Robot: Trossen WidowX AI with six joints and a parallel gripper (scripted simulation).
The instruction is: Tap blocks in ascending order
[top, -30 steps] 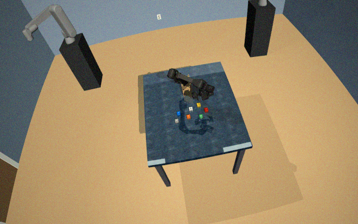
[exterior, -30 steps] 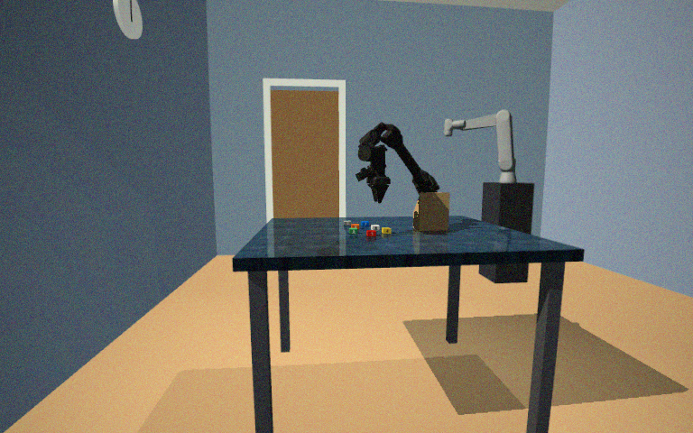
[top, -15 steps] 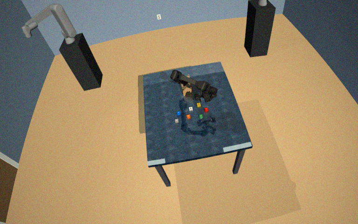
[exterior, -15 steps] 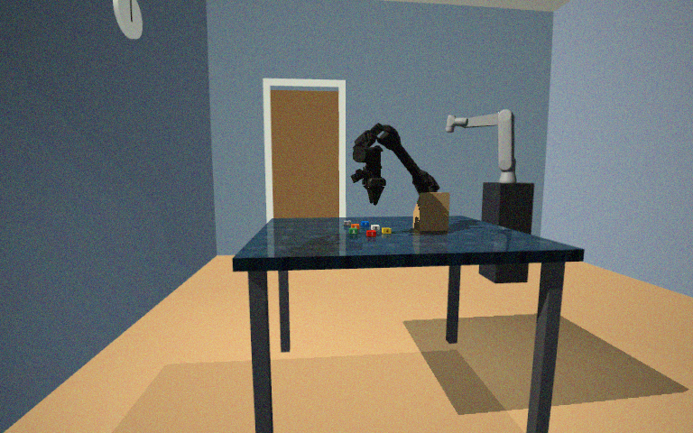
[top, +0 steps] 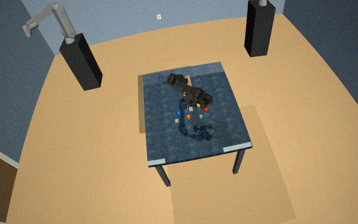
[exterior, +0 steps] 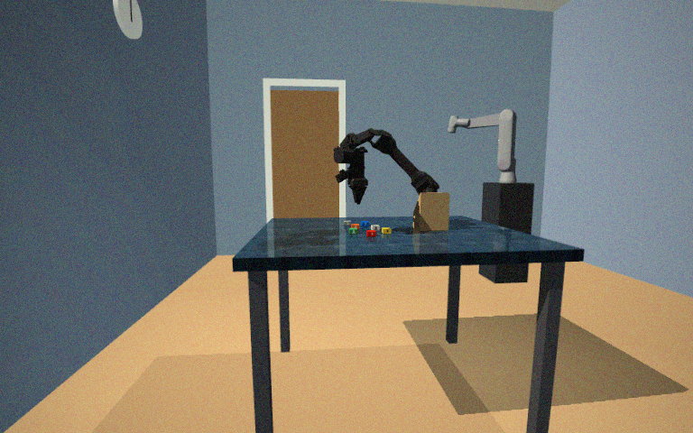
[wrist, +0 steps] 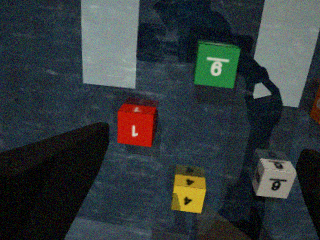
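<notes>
My gripper tip is 50 mm past the red block, 50 mm to the right of it and 110 mm above it. The rest, counted from my gripper tip: orange block (10 mm behind, 130 mm to the right, 110 mm below); then green block (10 mm ahead, 10 mm to the right, 110 mm below); then yellow block (120 mm behind, 10 mm to the right, 110 mm below).
</notes>
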